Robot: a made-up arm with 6 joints. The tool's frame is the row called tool.
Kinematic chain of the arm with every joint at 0, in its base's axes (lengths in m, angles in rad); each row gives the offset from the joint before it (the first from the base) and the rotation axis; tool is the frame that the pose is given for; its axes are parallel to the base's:
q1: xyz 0 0 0.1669 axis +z
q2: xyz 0 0.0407 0 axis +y
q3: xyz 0 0 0.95 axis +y
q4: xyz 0 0 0.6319 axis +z
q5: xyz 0 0 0 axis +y
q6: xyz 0 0 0.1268 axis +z
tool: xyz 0 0 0
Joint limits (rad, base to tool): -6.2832..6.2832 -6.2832..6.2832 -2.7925..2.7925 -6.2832..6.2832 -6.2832..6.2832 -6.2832..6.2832
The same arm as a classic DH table. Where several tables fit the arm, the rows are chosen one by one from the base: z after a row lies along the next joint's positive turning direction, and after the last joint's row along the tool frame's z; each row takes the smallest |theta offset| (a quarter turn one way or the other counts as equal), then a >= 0, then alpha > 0; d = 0 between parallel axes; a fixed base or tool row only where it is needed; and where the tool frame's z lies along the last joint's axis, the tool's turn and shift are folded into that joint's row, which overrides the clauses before.
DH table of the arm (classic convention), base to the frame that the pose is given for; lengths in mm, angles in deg. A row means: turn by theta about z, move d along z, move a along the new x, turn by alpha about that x. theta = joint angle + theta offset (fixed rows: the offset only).
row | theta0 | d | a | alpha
q1 | 0.00 | 166.9 | 0.0 | -90.00
q2 | -90.00 | 0.0 | 950.0 | 0.00
q3 | 90.00 | 40.7 | 0.0 | 90.00
q4 | 0.00 | 631.9 | 0.0 | -90.00
q5 | 0.00 | 0.0 | 0.0 | 90.00
q6 | 0.00 | 126.8 | 0.0 | 0.00
Joint limits (deg, base to tool): -360.00..360.00 -360.00..360.00 -160.00..160.00 -360.00..360.00 -360.00..360.00 -360.00..360.00

